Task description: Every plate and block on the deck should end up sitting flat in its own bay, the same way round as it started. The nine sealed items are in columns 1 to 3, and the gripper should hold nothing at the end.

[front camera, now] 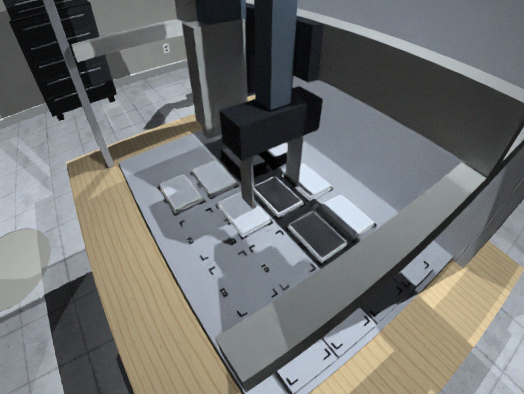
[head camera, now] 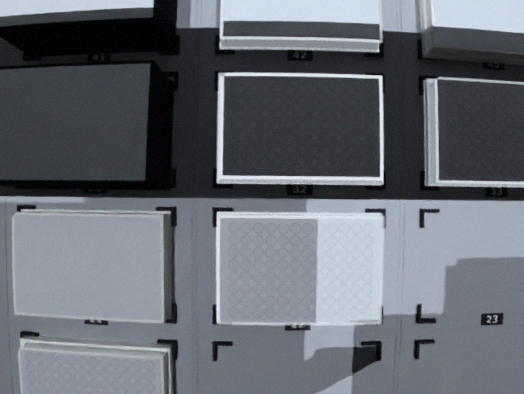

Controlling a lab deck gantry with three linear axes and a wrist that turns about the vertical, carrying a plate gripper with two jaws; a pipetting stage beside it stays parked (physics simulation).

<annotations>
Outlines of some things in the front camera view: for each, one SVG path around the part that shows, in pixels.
The gripper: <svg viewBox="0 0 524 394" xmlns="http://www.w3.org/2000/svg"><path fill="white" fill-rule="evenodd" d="M300 86L292 88L291 104L272 110L256 101L256 99L220 110L222 141L240 159L242 198L252 209L256 208L256 203L254 202L253 156L288 142L284 179L294 188L298 186L304 135L319 130L323 102L322 98Z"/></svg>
A plate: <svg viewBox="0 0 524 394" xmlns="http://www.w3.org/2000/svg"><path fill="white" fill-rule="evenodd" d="M311 211L288 224L287 228L320 263L323 263L346 247L347 241L316 212Z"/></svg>
</annotations>
